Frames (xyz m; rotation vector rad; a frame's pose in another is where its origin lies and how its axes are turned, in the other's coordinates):
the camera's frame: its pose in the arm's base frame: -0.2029 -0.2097 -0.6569 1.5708 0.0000 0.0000
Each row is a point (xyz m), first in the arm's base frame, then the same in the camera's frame.
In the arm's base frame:
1: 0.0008 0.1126 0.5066
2: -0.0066 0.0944 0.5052
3: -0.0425 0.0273 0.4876
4: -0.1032 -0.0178 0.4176
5: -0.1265 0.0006 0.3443
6: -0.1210 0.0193 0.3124
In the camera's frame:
1: 0.2037 1.1635 -0.3223
2: 0.1963 1.1621 -0.3041
3: 0.1604 1.1445 -0.2370
4: 0.0997 1.0745 -0.1919
5: 0.0764 1.0012 -0.2103
6: 0.0819 0.9693 -0.2290

